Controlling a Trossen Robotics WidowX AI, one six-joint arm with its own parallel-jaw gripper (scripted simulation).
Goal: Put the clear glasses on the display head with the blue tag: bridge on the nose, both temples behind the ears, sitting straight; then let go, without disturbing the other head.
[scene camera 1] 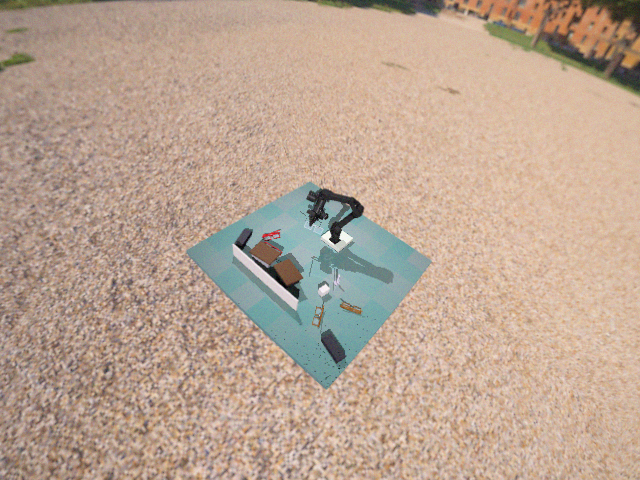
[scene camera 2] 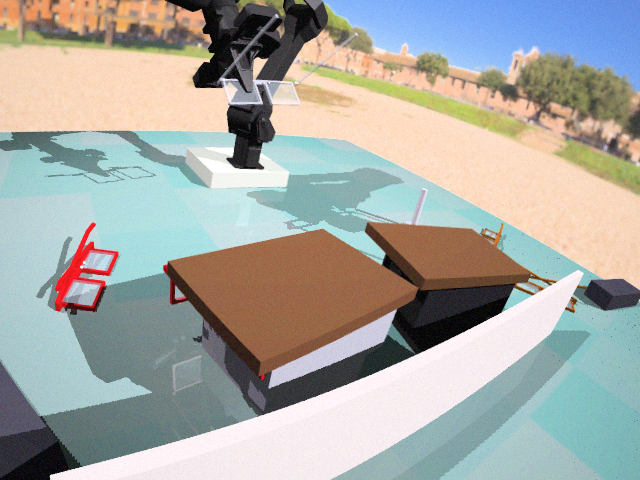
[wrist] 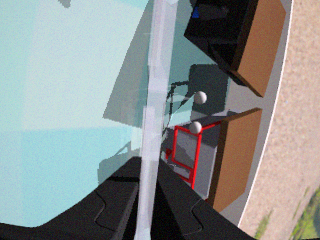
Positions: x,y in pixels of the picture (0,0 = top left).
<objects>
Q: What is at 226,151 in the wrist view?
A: A light grey display head.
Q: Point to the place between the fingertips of the gripper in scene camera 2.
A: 248,93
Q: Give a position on a light grey display head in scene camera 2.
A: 306,309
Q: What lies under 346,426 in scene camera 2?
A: A white wall.
</objects>
